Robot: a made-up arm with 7 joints.
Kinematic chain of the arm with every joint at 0, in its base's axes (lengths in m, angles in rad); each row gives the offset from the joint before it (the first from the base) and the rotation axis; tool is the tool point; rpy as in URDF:
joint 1: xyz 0 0 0.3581 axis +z
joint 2: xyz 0 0 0 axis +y
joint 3: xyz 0 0 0.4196 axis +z
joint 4: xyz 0.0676 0 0 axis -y
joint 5: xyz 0.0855 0 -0.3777 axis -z
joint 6: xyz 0 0 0 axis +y
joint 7: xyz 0.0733 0 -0.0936 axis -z
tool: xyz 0 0 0 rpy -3.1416 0 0
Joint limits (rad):
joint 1: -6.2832..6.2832
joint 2: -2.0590..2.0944
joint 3: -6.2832..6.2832
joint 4: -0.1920..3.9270
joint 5: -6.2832..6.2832
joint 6: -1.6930..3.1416
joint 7: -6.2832..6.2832
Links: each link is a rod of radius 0.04 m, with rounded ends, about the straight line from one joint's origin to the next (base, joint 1, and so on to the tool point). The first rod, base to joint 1, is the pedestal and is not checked.
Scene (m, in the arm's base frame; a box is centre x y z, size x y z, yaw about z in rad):
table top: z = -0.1
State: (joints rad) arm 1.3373 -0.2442 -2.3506 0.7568 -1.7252 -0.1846 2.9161
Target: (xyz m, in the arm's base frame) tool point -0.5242 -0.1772 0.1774
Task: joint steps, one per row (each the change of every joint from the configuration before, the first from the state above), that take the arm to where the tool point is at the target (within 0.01 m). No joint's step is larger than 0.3 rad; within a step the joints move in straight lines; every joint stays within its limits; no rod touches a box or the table.
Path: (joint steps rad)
1: -0.2478 -0.1292 -0.2334 0.0736 0.0120 0.0703 0.0000
2: -0.2477 -0.1291 -0.2334 0.0736 0.0120 0.0702 0.0000
3: -0.2478 -0.1292 -0.2335 0.0736 0.0120 0.0703 0.0000
4: -0.2477 -0.1292 -0.2334 0.0736 0.0120 0.0703 0.0000

